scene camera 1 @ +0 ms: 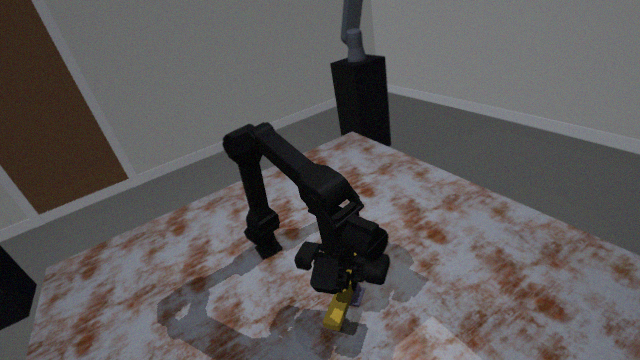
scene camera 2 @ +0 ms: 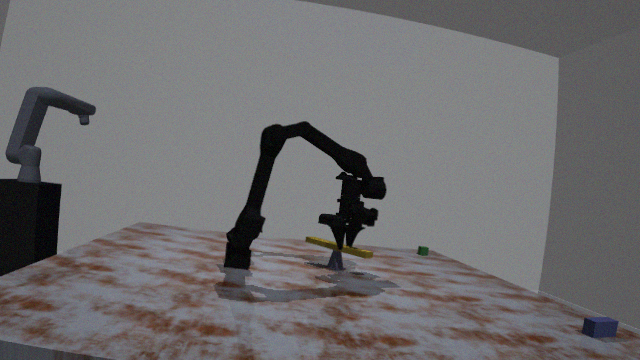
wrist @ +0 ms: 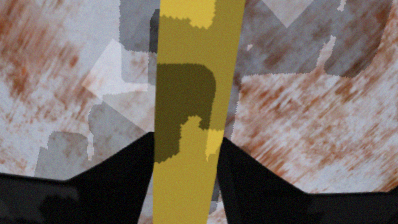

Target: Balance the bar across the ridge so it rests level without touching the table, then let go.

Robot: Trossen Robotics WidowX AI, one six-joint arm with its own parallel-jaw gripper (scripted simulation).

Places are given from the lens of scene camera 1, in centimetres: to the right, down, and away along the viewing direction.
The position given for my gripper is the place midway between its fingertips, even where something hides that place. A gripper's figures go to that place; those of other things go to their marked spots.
my gripper (scene camera 1: 346, 287): 6, 23, 68
bar (scene camera 1: 339, 305): 4, 25, 63
